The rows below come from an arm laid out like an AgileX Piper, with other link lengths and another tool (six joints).
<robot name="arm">
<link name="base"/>
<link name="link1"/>
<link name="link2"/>
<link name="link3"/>
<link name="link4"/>
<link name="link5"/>
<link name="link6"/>
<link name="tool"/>
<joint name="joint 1" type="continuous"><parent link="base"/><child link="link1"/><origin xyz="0 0 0.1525"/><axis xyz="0 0 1"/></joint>
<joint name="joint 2" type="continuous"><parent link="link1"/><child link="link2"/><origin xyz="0 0 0"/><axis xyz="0 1 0"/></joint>
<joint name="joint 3" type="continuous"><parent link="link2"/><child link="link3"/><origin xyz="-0.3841 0 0.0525"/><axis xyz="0 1 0"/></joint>
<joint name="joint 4" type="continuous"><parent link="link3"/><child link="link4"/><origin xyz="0.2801 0 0.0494"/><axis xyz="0.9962 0 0.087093"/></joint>
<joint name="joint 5" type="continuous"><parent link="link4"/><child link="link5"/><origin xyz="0 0 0"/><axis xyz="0 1 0"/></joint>
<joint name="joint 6" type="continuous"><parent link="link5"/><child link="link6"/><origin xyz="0.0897 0 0.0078"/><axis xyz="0.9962 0 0.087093"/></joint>
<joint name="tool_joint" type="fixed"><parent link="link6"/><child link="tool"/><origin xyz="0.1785 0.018 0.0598" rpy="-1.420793 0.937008 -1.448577"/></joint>
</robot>
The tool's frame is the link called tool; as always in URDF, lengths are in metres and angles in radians. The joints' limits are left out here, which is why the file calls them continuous.
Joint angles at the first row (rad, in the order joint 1, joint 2, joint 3, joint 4, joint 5, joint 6):
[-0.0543 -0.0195 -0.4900 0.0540 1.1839 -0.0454]
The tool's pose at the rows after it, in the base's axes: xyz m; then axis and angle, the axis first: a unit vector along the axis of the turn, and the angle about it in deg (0 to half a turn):
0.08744, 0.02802, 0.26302, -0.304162, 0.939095, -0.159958, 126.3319
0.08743, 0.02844, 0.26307, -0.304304, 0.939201, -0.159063, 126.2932
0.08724, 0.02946, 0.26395, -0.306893, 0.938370, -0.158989, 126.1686
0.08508, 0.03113, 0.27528, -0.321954, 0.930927, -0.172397, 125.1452
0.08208, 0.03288, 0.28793, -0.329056, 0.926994, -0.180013, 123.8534
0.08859, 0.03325, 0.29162, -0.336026, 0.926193, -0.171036, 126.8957
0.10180, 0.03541, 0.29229, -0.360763, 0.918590, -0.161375, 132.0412
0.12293, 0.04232, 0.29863, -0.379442, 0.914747, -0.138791, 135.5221
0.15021, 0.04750, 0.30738, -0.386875, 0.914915, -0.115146, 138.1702
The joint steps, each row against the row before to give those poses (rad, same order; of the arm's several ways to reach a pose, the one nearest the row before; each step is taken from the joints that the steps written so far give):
[0.0000 -0.0001 0.0000 0.0000 0.0000 0.0000]
[0.0000 0.0000 0.0000 0.0018 0.0000 0.0000]
[0.0000 0.0001 -0.0018 0.0033 0.0000 -0.0051]
[0.0001 0.0000 -0.0252 0.0006 0.0000 -0.0327]
[0.0000 0.0000 -0.0292 0.0040 0.0034 -0.0145]
[-0.0001 0.0722 -0.0269 -0.0001 0.0101 -0.0153]
[0.0001 0.1139 -0.0284 0.0023 0.0049 -0.0552]
[-0.0001 0.1298 -0.0309 0.0280 -0.0242 -0.0421]
[0.0000 0.1367 -0.0382 0.0275 -0.0361 -0.0221]

